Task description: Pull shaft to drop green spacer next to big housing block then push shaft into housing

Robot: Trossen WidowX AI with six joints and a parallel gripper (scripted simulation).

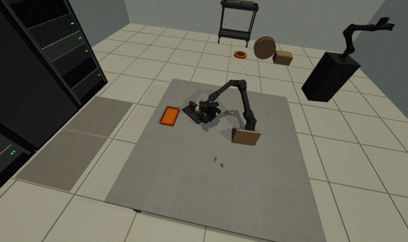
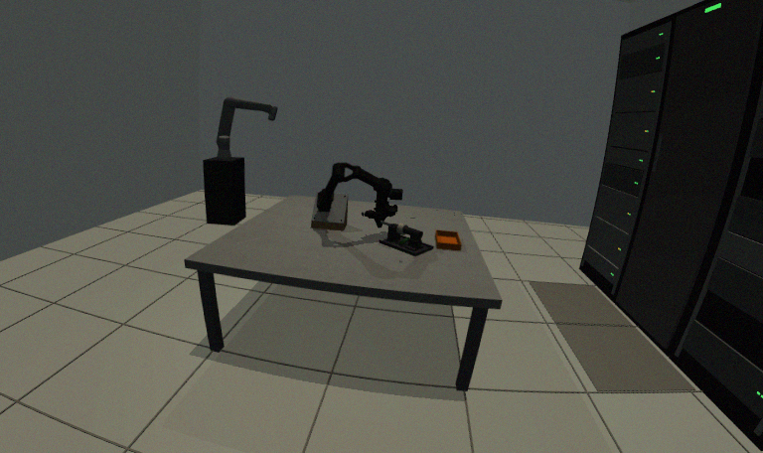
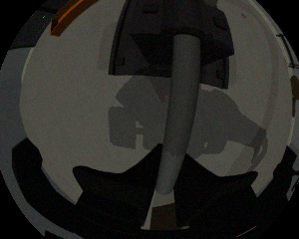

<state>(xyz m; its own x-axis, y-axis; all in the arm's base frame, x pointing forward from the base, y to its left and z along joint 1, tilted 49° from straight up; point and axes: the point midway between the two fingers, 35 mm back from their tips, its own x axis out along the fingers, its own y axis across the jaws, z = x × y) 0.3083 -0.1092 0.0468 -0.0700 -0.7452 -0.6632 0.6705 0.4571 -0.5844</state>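
The grey shaft lies 60 mm ahead of my gripper tip, 50 mm to the right of it and 30 mm above it. From my gripper tip the other things lie so: pale spacer (100 mm ahead, 90 mm to the right, 30 mm above); then orange tray (360 mm ahead, 50 mm to the right, 40 mm below).
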